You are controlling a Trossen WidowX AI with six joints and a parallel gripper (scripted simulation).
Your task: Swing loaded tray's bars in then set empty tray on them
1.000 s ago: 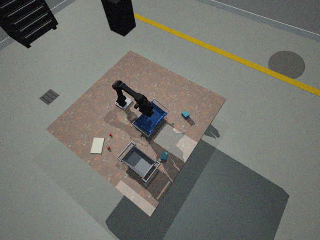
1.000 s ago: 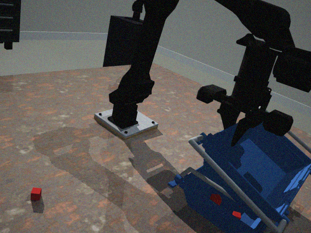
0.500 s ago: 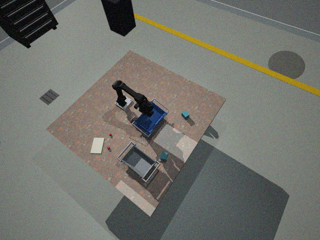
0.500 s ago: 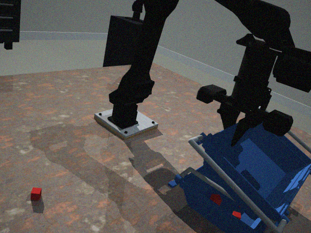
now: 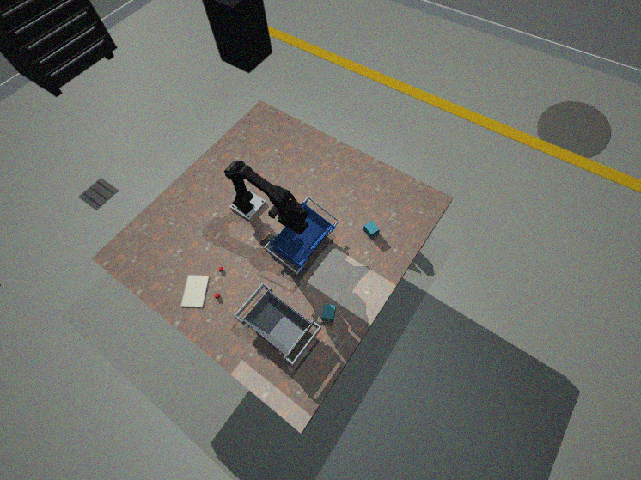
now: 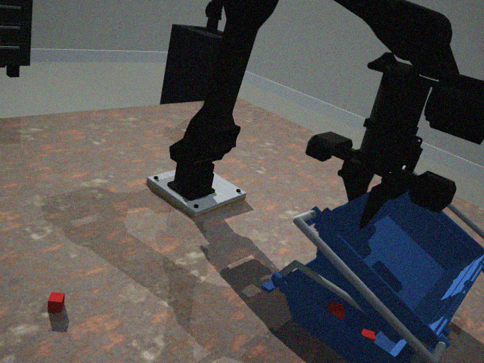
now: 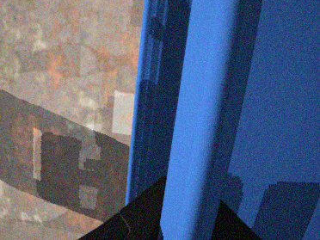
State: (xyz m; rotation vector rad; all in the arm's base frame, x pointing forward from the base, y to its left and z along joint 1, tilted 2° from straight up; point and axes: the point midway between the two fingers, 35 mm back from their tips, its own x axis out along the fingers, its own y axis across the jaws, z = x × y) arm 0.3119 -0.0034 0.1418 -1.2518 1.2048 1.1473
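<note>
Right now the blue tray is 7 cm ahead of my gripper tip and 1 cm above it. Round my gripper tip: white slab (47 cm to the right, 22 cm behind, 11 cm below).
</note>
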